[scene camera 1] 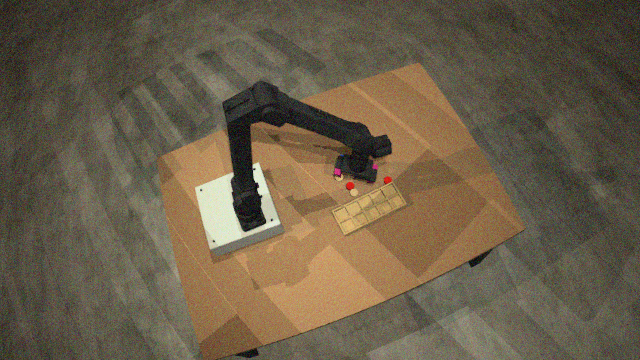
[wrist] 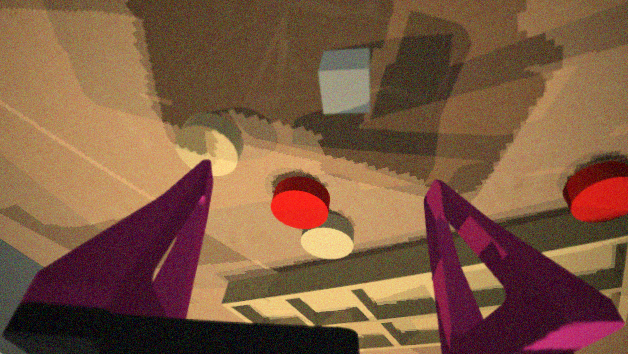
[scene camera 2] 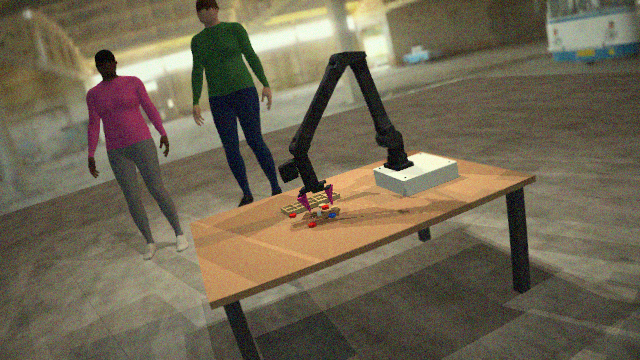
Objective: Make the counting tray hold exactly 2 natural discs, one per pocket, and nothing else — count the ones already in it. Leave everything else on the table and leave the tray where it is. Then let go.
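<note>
My gripper [scene camera 1: 356, 170] [scene camera 2: 320, 206] [wrist: 324, 180] is open, with nothing between its magenta fingers, low over the loose pieces beside the tray. One natural disc [scene camera 1: 339, 177] [wrist: 222, 152] lies on the table; the left fingertip overlaps its edge in the wrist view. A second natural disc [scene camera 1: 354, 192] [wrist: 327, 243] lies close against a red disc [scene camera 1: 350, 186] [scene camera 2: 325, 207] [wrist: 300, 207], near the tray's long side. The wooden counting tray [scene camera 1: 338, 223] [wrist: 350, 270] has two rows of pockets; I see no disc in them in scene camera 1. The right finger hides part of it in the wrist view.
Another red disc [scene camera 1: 387, 180] [scene camera 2: 292, 215] [wrist: 600, 197] lies near the tray's far end. A pale cube [scene camera 2: 319, 213] [wrist: 345, 90], a blue disc [scene camera 2: 332, 215] and a third red disc [scene camera 2: 312, 224] lie on the side away from the tray. The white base box [scene camera 1: 225, 210] [scene camera 2: 430, 179] carries the arm.
</note>
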